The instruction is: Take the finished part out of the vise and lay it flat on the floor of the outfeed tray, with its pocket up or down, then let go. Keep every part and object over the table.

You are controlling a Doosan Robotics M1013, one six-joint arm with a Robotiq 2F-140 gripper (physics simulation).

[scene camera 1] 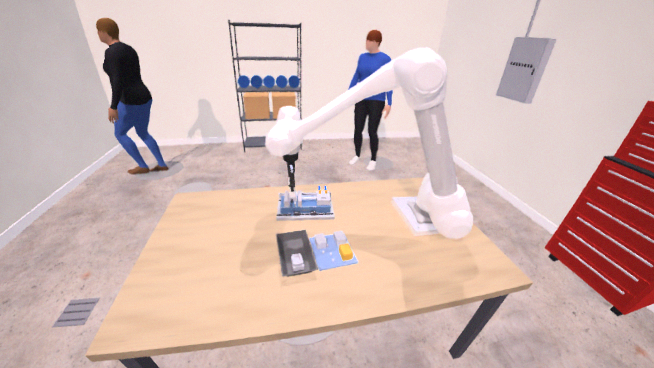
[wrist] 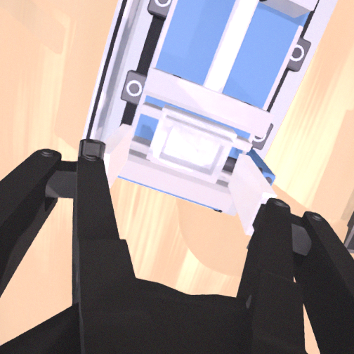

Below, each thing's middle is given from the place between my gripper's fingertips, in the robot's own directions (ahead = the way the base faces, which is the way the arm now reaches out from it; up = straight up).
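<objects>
Light blue plate (scene camera 1: 324, 260): my gripper 110 mm above it, 190 mm past it, 310 mm to the right of it.
</objects>
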